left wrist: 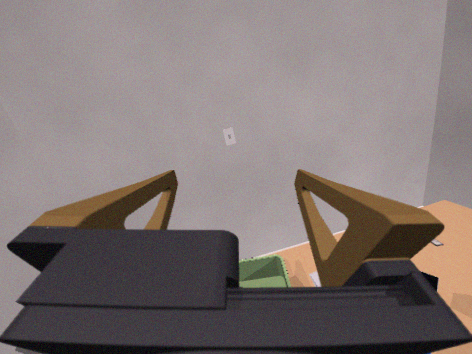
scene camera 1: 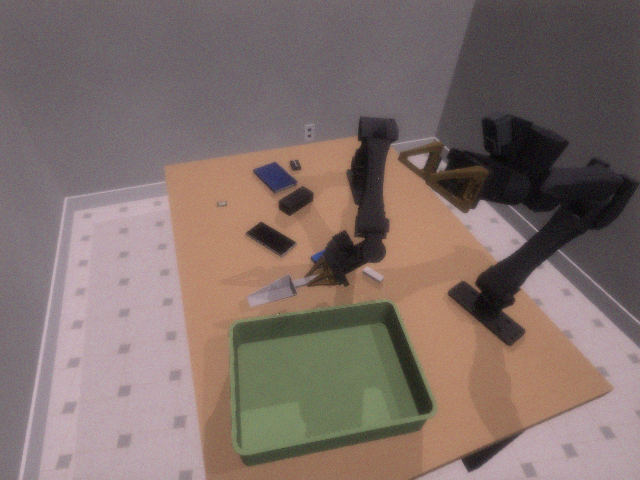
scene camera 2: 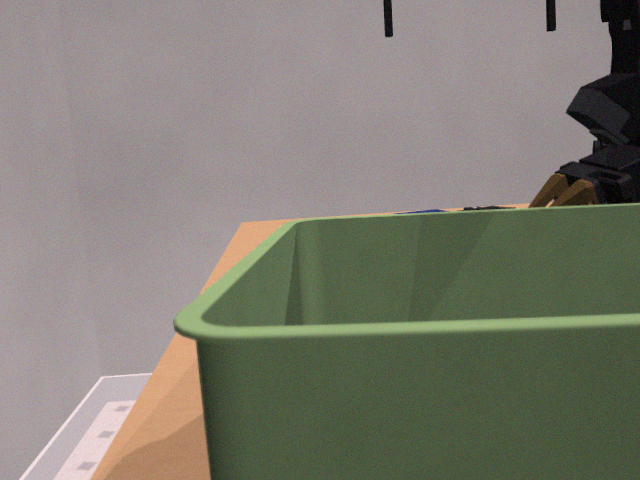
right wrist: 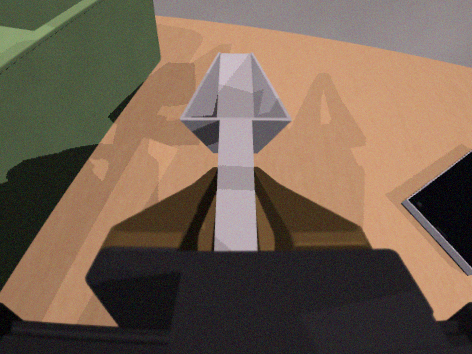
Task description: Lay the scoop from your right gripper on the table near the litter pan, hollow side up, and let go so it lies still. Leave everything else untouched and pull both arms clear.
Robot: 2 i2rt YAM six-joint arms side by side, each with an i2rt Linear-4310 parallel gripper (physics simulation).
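Frame: origin at the left arm's base, x ahead, y left, z up, level; metres.
Seen in the pictures: left gripper, fingertip midpoint: (left wrist: 236, 176) (scene camera 1: 412, 166); right gripper, fingertip midpoint: (scene camera 1: 305, 282) (right wrist: 235, 176); left arm's base at its link origin: (scene camera 1: 484, 312); right arm's base at its link origin: (scene camera 1: 359, 187).
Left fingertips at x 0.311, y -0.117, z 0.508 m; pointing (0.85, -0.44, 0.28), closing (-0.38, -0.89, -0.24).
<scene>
Offsets run from my left fingertips to a thing's middle. Level surfaces: height alone.
The grey scoop @[dz -0.462, dx +0.092, dy -0.214 m] (scene camera 1: 272, 292) (right wrist: 236, 102) has its hollow side up and its blade pointing left in scene camera 1. It is low over the table @[dz -0.508 m] (scene camera 1: 199, 289) (right wrist: 400, 100), behind the green litter pan @[dz -0.461, dx +0.154, dy +0.027 m] (scene camera 1: 336, 448) (scene camera 2: 413, 403) (right wrist: 100, 100); whether it touches the wood I cannot tell. My right gripper (scene camera 1: 309, 279) (right wrist: 235, 176) is shut on the scoop's handle. In scene camera 2 its fingers show behind the pan's far rim, and the scoop does not show. My left gripper (scene camera 1: 414, 167) (left wrist: 236, 176) is open and empty, high above the table's right side.
A black phone @[dz -0.504, dx +0.015, dy -0.432 m] (scene camera 1: 270, 238) (right wrist: 450, 210) lies behind the scoop. A blue object @[dz -0.501, dx -0.072, dy -0.246 m] (scene camera 1: 317, 255) is mostly hidden by the right gripper. A white block @[dz -0.502, dx -0.148, dy -0.144 m] (scene camera 1: 373, 274) lies to its right. A black box @[dz -0.490, dx -0.142, dy -0.527 m] (scene camera 1: 295, 200), a blue book @[dz -0.502, dx -0.161, dy -0.695 m] (scene camera 1: 275, 176) and two small items lie farther back.
</scene>
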